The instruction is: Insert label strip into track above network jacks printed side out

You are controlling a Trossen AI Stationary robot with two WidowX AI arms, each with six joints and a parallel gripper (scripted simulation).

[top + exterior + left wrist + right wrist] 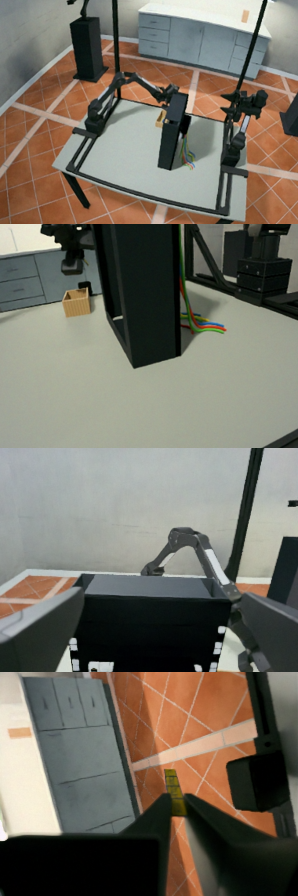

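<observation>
The yellow label strip lies 40 mm behind my right hand, 30 mm below it and 20 mm to the left of it. Round my right hand: small box: 140 mm below, 90 mm ahead, 40 mm to the right.
</observation>
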